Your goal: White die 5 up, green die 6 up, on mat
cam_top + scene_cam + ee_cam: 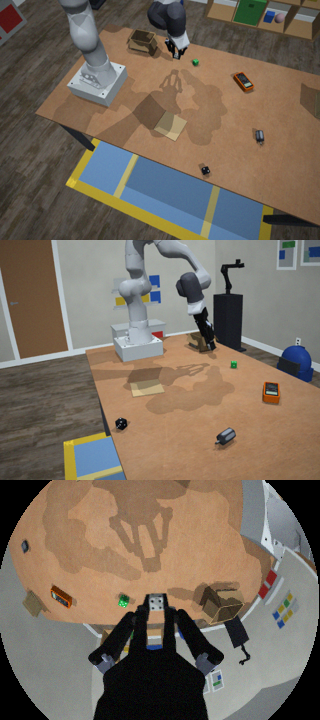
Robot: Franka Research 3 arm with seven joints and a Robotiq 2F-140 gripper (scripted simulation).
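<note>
My gripper is now 110 mm short of the green die, 100 mm above it and 80 mm to the right of it. Also, from my hand: tan mat 420 mm to the right, 120 mm below, 100 mm ahead; then cardboard box 280 mm behind, 130 mm to the left, 70 mm below; then white die 20 mm below, 10 mm to the left.
</note>
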